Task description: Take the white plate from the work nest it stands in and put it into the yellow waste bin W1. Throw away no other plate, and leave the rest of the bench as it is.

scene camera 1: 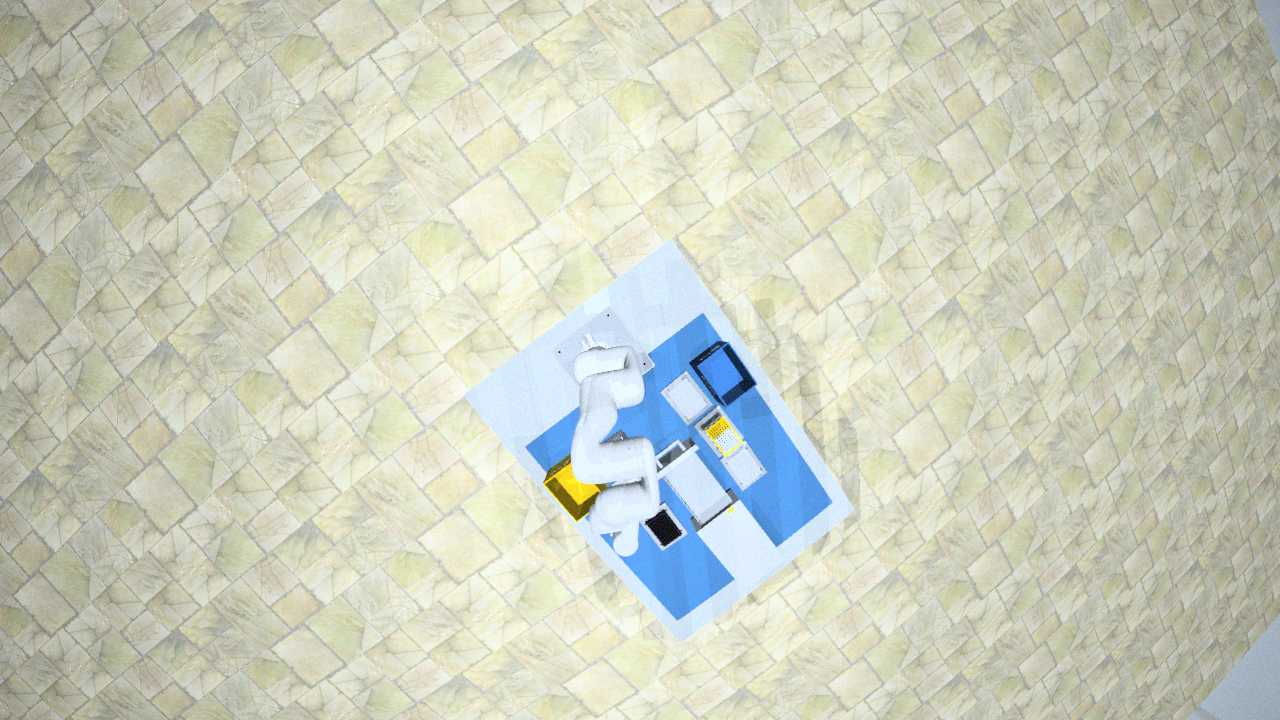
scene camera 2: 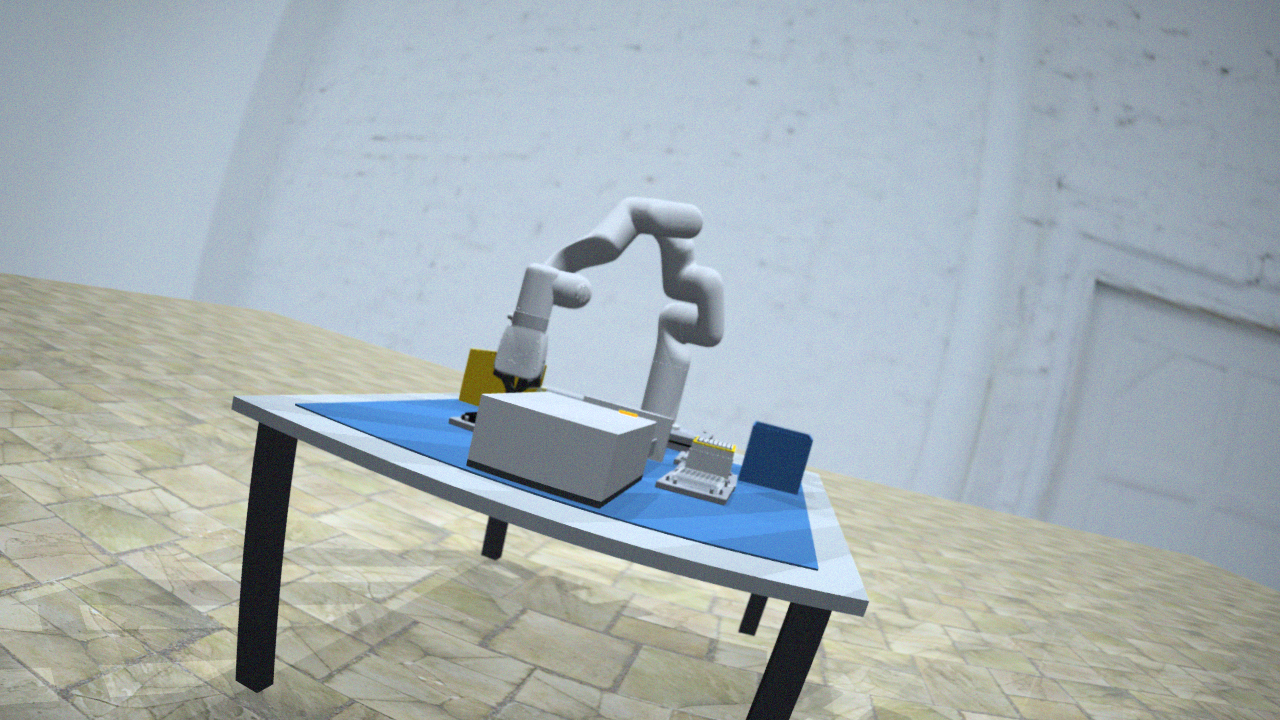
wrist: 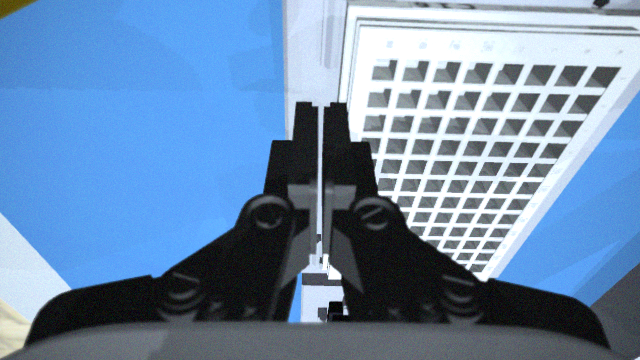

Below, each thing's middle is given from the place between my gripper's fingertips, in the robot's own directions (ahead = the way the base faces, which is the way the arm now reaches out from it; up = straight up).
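Labels:
Yellow-and-white rack [scene camera 2: 709,456]: 430 mm to the left of my hand, 40 mm behind, 20 mm above. My gripper: 80 mm to the right of the black plate [scene camera 1: 663,527], 190 mm short of it.

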